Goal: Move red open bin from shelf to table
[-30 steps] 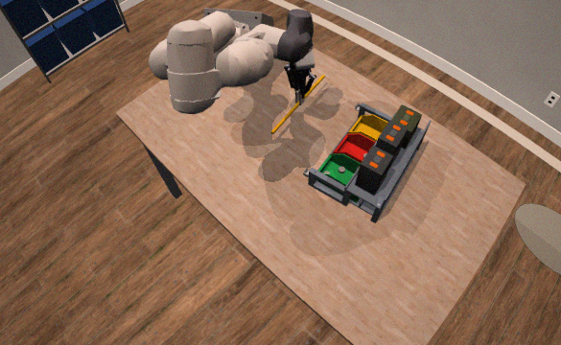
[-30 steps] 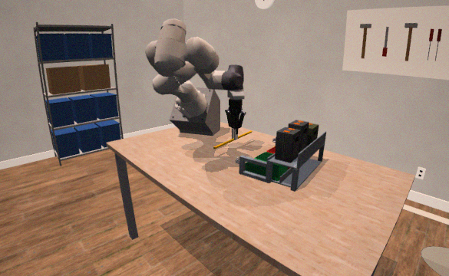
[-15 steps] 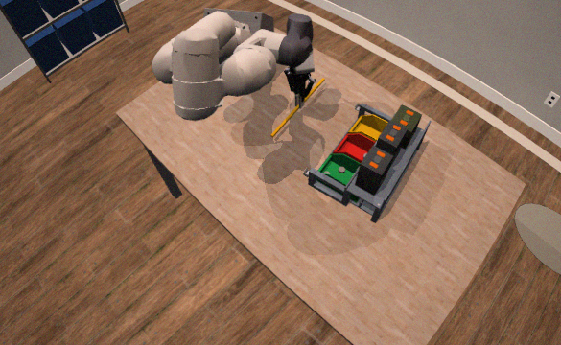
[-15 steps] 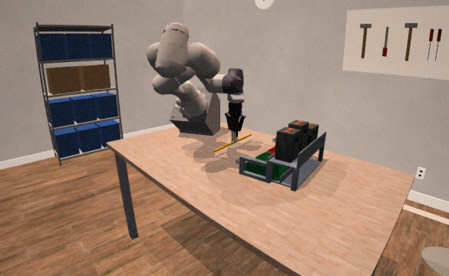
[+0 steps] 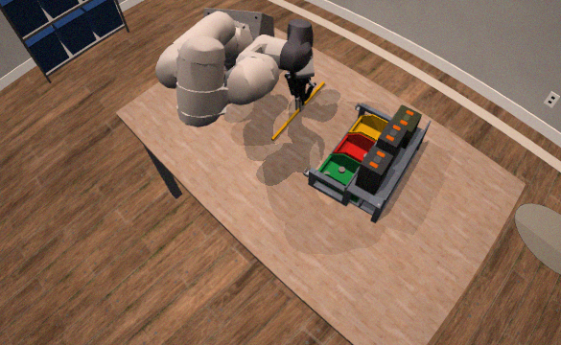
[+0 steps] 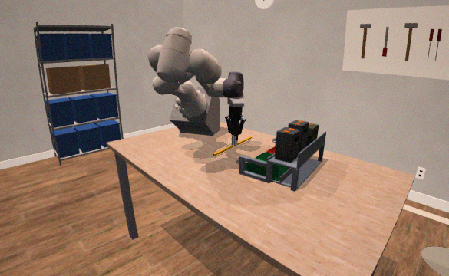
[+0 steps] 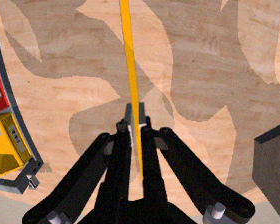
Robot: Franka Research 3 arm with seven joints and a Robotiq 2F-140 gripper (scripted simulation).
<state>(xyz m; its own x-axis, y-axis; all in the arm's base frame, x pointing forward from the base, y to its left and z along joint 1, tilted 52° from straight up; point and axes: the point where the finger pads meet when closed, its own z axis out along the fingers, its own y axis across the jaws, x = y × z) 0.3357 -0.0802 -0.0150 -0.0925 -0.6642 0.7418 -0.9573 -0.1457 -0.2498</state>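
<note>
The red open bin lies 300 mm ahead of my hand and 110 mm to the right of it. From my hand the other things lie so: yellow bin: 310 mm ahead; then green bin: 290 mm ahead, 220 mm to the right; then yellow bar: 30 mm below.
</note>
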